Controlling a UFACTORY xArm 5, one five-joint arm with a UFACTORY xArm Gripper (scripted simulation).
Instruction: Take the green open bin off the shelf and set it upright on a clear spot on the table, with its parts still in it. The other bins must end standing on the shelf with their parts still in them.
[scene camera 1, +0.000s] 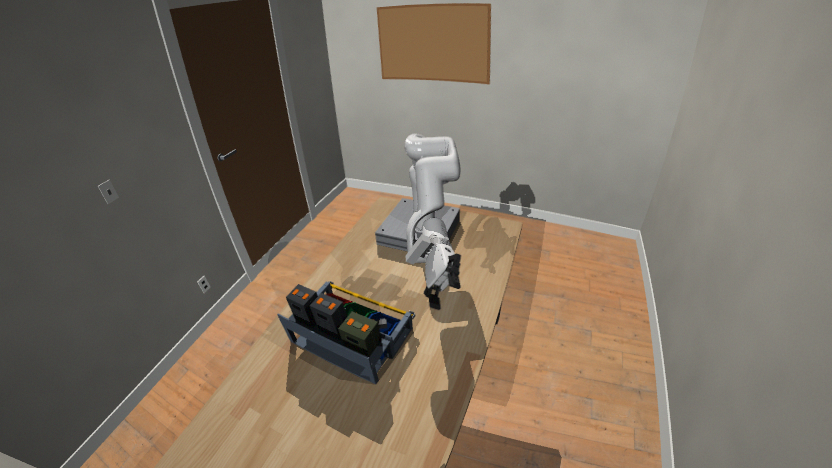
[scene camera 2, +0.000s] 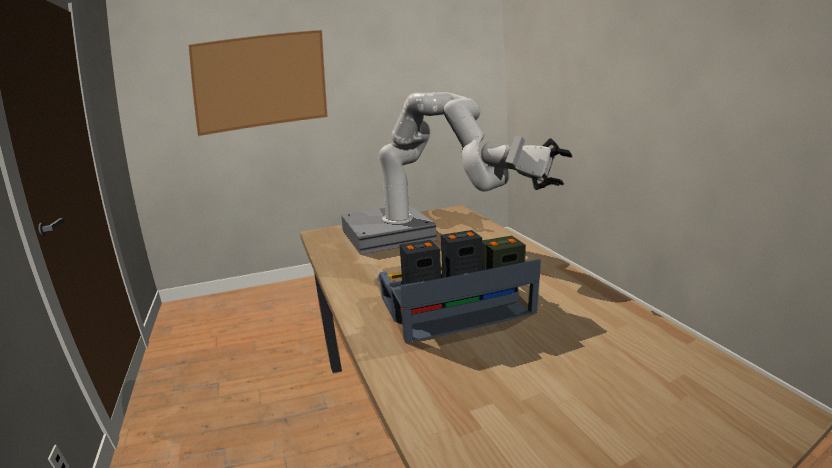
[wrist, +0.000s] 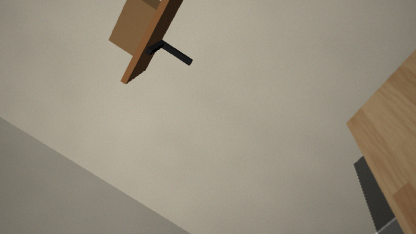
Scene:
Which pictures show my gripper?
Scene camera 1 and scene camera 2 only.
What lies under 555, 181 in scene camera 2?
My gripper.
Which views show the olive box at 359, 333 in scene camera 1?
Scene camera 1 and scene camera 2 only.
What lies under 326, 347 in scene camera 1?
A grey shelf.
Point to an olive box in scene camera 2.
502, 251

